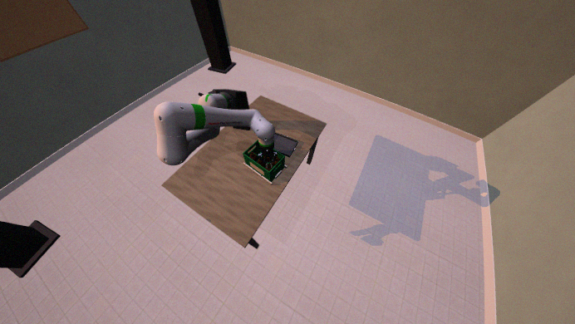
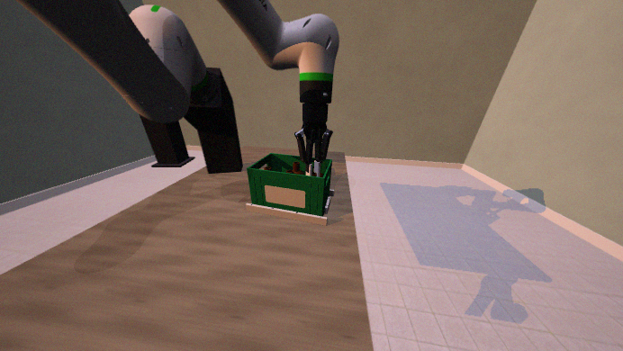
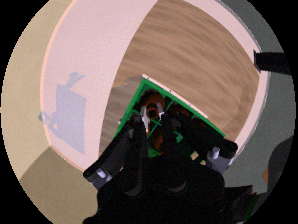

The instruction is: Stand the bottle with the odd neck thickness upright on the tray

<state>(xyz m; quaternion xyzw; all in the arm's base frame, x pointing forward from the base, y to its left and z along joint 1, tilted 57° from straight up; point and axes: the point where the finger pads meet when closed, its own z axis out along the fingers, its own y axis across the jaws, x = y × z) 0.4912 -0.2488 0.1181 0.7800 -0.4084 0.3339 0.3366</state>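
The brown bottle lies 8 cm behind my hand, 2 cm to the left of it and 9 cm below it. Round my hand: dark tray 2 cm behind, 33 cm to the left, 16 cm below; then green crate 7 cm behind, 6 cm to the left, 9 cm below.
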